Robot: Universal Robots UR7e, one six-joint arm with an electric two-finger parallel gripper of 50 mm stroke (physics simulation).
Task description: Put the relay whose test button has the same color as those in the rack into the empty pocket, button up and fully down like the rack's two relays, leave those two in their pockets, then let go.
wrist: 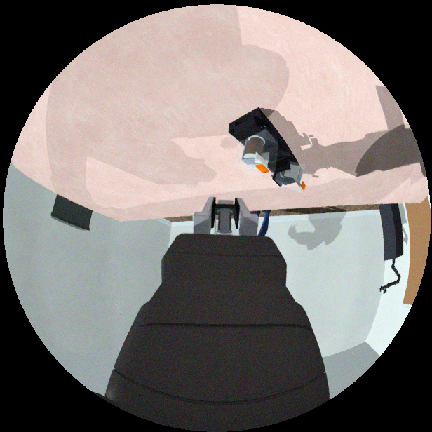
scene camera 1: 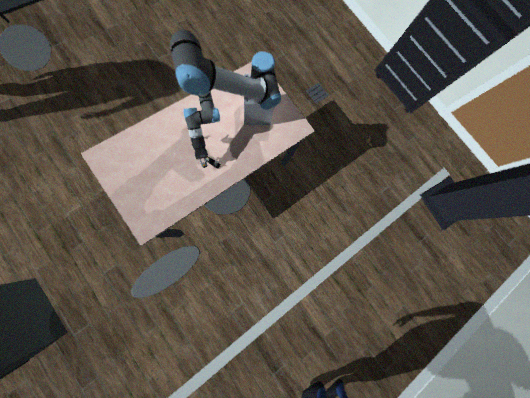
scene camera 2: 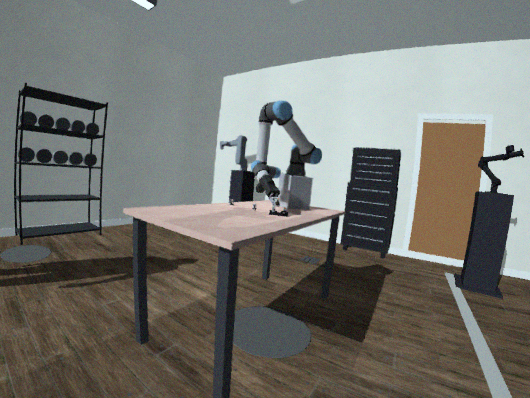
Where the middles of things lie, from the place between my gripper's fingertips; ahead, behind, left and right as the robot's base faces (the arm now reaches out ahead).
Scene:
I see the black rack (wrist: 248, 124) 6 cm behind my hand, 2 cm to the right of it and 5 cm below it.

